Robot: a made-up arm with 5 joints.
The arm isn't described. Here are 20 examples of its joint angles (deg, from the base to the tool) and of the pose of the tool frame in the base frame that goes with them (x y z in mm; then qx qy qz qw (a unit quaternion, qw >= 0)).
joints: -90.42 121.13 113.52 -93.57 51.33
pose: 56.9 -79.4 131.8 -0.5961 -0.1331 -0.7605 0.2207
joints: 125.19 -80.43 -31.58 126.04 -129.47
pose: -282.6 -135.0 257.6 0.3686 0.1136 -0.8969 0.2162
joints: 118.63 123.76 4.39 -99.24 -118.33
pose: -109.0 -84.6 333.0 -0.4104 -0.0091 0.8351 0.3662
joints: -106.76 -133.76 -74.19 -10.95 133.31
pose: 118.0 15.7 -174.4 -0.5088 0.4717 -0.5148 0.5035
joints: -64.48 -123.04 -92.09 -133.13 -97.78
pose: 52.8 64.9 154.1 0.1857 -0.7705 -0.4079 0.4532
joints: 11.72 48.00 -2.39 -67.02 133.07
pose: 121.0 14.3 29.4 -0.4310 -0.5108 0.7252 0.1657
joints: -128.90 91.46 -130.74 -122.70 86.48
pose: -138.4 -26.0 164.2 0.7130 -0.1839 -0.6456 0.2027
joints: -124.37 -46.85 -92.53 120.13 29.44
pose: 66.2 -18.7 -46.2 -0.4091 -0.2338 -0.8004 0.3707
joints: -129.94 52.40 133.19 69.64 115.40
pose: 178.6 63.4 110.8 0.3422 0.8461 -0.2901 0.2880
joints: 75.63 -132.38 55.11 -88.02 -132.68
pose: -164.7 38.8 375.4 0.0730 0.0106 0.3636 0.9286
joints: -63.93 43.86 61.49 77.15 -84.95
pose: -54.5 315.4 195.4 -0.1961 -0.9126 -0.2924 0.2078
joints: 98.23 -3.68 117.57 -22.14 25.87
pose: 39.8 11.8 89.6 -0.5592 -0.5414 0.6238 0.0710
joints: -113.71 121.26 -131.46 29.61 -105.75
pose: 44.7 135.2 -106.3 -0.3100 0.5675 -0.2082 0.7338
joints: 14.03 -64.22 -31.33 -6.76 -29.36
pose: 206.6 162.1 492.5 0.5113 0.2680 -0.0332 0.8159
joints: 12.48 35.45 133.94 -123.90 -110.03
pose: 101.8 150.5 94.4 -0.7633 -0.3703 -0.0203 0.5290
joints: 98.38 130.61 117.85 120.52 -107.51
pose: 175.0 114.9 175.8 0.4957 0.7354 0.0674 0.4571
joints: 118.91 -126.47 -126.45 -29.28 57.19
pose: -182.7 120.0 409.1 0.3862 -0.2681 0.0123 0.8825
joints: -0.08 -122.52 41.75 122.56 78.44
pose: 24.2 -167.7 215.0 -0.8354 -0.3176 0.2226 0.3895
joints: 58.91 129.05 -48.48 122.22 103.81
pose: 272.9 74.5 205.1 -0.0411 0.9500 -0.2418 0.1932
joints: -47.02 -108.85 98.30 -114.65 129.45
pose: 184.4 74.9 142.3 -0.2812 -0.9589 0.0244 0.0285
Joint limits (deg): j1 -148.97..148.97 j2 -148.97..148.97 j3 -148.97..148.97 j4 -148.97..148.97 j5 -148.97..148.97
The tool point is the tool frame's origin. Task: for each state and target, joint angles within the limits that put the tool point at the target. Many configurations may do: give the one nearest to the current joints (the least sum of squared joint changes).
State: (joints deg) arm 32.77 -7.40 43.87 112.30 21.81
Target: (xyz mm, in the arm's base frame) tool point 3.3 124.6 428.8
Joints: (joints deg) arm 16.58 -22.21 28.39 103.04 12.01
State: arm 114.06 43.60 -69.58 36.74 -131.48
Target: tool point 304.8 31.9 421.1
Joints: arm 66.36 67.57 -50.08 4.66 -140.92
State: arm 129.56 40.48 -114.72 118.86 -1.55
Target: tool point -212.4 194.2 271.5
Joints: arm 134.06 47.31 -93.56 93.60 10.88
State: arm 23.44 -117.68 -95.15 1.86 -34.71
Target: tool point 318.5 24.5 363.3
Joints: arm 15.54 -110.81 -78.46 -1.78 -40.71
